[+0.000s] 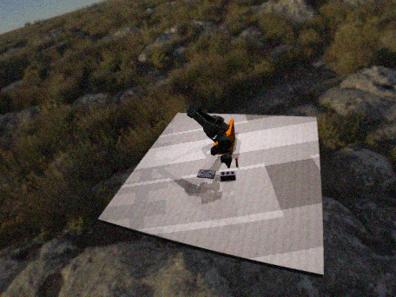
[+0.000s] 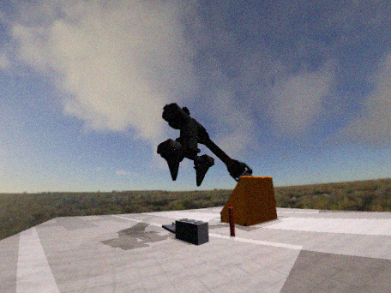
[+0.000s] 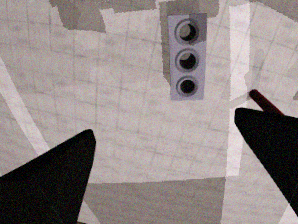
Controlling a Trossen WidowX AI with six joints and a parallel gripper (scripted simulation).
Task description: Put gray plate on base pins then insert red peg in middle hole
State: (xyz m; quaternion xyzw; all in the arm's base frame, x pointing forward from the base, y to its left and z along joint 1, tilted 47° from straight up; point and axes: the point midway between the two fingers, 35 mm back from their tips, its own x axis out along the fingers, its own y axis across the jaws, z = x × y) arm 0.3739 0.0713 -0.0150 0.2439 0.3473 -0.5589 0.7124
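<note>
Right now the gray plate is 2 cm behind my gripper tip, 2 cm to the right of it and 12 cm below it. The rest, counted from my gripper tip: flat dark base: 5 cm behind, 17 cm to the right, 15 cm below; red peg: 14 cm behind, 3 cm to the left, 11 cm below.
</note>
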